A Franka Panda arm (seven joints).
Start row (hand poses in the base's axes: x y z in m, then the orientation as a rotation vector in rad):
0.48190 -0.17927 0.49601 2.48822 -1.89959 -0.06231
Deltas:
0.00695 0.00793 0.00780 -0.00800 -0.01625 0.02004
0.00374 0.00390 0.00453 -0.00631 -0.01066 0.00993
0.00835 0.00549 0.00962 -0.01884 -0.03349 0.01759
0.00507 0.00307 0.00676 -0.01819 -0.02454 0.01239
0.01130 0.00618 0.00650 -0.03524 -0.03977 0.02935
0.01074 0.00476 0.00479 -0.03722 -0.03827 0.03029
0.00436 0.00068 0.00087 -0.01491 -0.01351 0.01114
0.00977 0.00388 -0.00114 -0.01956 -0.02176 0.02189
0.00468 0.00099 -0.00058 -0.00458 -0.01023 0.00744
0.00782 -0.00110 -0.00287 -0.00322 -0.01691 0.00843
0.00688 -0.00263 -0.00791 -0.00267 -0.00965 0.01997
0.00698 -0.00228 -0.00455 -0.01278 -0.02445 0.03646
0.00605 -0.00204 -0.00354 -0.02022 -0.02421 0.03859
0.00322 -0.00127 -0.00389 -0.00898 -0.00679 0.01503
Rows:
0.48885 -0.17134 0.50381 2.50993 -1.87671 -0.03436
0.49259 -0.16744 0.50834 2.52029 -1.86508 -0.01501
0.50094 -0.16195 0.51796 2.54007 -1.84555 0.04491
0.50601 -0.15888 0.52472 2.55049 -1.82912 0.09287
0.51731 -0.15270 0.53122 2.57051 -1.78666 0.17554
0.52805 -0.14794 0.53601 2.58706 -1.73995 0.25746
0.53241 -0.14726 0.53688 2.59149 -1.72152 0.28765
0.54218 -0.14338 0.53574 2.60468 -1.68917 0.33269
0.54686 -0.14239 0.53516 2.61120 -1.68016 0.35026
0.55468 -0.14349 0.53229 2.62124 -1.67262 0.37601
0.56156 -0.14612 0.52438 2.64039 -1.64869 0.39168
0.56854 -0.14840 0.51983 -2.66640 1.59860 -0.43475
0.57459 -0.15044 0.51629 -2.69076 1.54198 -0.48290
0.57781 -0.15171 0.51240 -2.70237 1.52050 -0.49923

